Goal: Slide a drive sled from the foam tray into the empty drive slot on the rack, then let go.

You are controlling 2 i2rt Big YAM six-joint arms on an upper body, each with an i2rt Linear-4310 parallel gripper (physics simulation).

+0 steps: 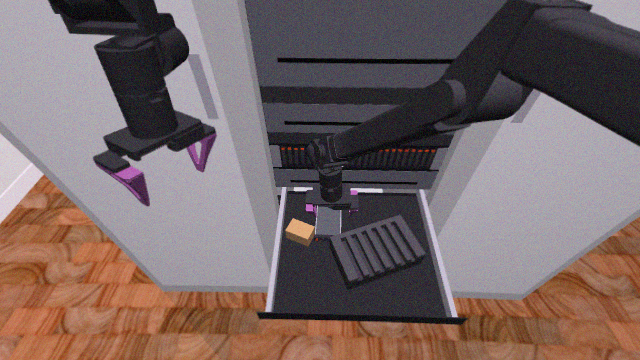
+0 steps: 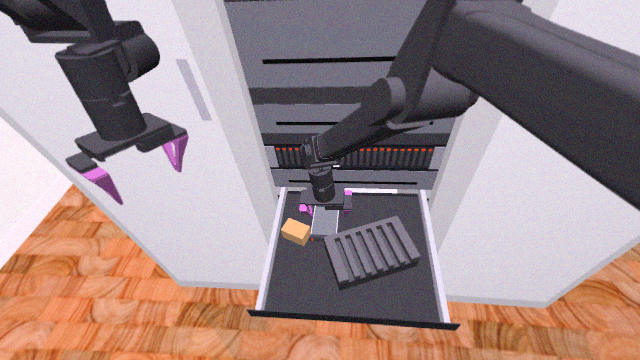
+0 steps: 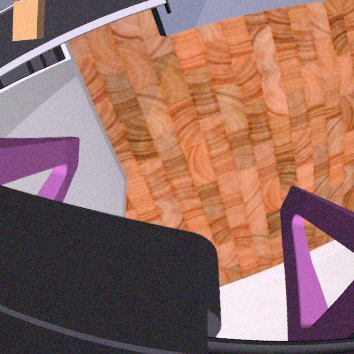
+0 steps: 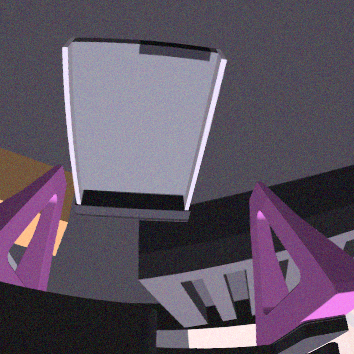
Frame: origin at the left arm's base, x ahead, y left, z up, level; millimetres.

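Seen in the pictures: left gripper, fingertip midpoint: [image 1: 175,186] [image 2: 151,186] [image 3: 185,174]; right gripper, fingertip midpoint: [image 1: 332,215] [image 2: 328,215] [image 4: 158,182].
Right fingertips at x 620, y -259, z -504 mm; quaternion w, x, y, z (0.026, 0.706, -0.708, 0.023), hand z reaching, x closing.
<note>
Pixels of each thing's top centre, then the offset from my right fingertips to it. "spot": a spot on its surface instead.
- drive sled at its top centre: [image 4: 135,154] [image 2: 325,221] [image 1: 328,221] dx -3, dy +12, dz -25 mm
- foam tray at its top centre: [image 4: 292,283] [image 2: 370,246] [image 1: 376,245] dx -101, dy -115, dz +13 mm
- rack at a spot on its surface: [image 2: 340,30] [image 1: 359,31] spot: dx +107, dy -37, dz +474 mm
- orange-tan block at its top centre: [image 4: 9,224] [image 3: 24,19] [image 1: 300,228] [image 2: 295,228] dx -45, dy +92, dz -2 mm
- drawer at a spot on its surface: [image 2: 350,320] [image 1: 361,319] spot: dx -272, dy -66, dz -31 mm
The drive sled [image 1: 328,224] [image 2: 325,223] [image 4: 140,120], a flat grey plate with pale side rails, lies in the open drawer beside the foam tray [image 1: 340,255] [image 2: 333,257] [image 4: 162,296], not in its slots. My right gripper [image 1: 332,210] [image 2: 327,214] [image 4: 158,182] is open over the sled's rear end, with nothing held. My left gripper [image 1: 175,188] [image 2: 150,187] [image 3: 185,174] is open and empty, high at the left. The rack [image 1: 360,30] [image 2: 340,30] has a row of orange-tipped drives [image 1: 405,159] [image 2: 400,158]; my right arm covers part of it, and the empty slot does not show.
An orange-tan block [image 1: 300,231] [image 2: 295,231] [image 3: 26,21] [image 4: 25,167] lies close to the left of the sled. The drawer [image 1: 362,318] [image 2: 350,320] has raised pale side walls. White panels [image 1: 200,240] [image 2: 215,245] flank the rack. The right arm crosses in front of the rack.
</note>
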